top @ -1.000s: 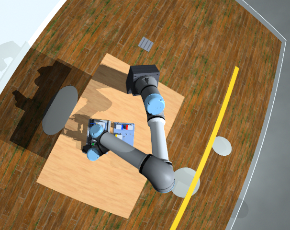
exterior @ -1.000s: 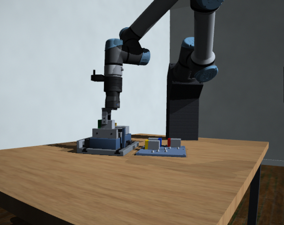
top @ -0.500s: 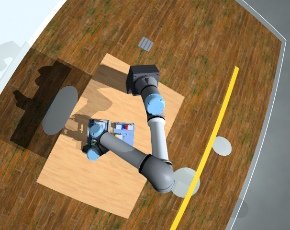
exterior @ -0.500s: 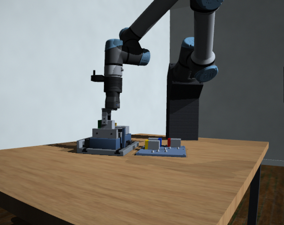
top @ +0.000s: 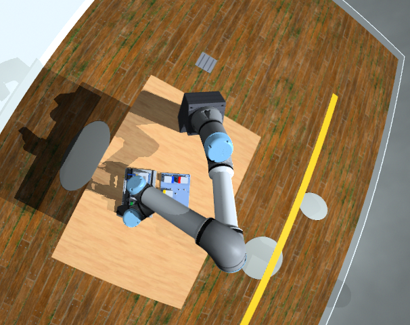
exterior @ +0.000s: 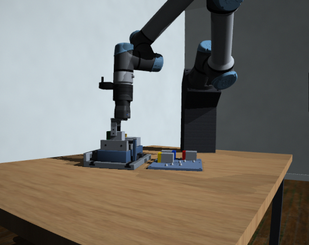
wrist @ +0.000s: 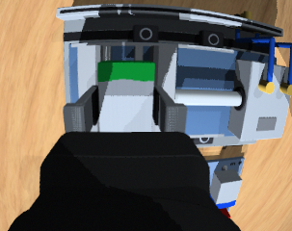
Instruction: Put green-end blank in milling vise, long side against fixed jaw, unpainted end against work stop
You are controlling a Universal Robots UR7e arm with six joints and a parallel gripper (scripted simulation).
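Now: the green-ended blank 2 cm below my hand. The rest, counted from my hand: blue plate 19 cm behind, 15 cm to the left, 13 cm below; then yellow-ended blank 16 cm behind, 12 cm to the left, 10 cm below; then blue-ended blank 24 cm behind, 10 cm below, 7 cm to the left.
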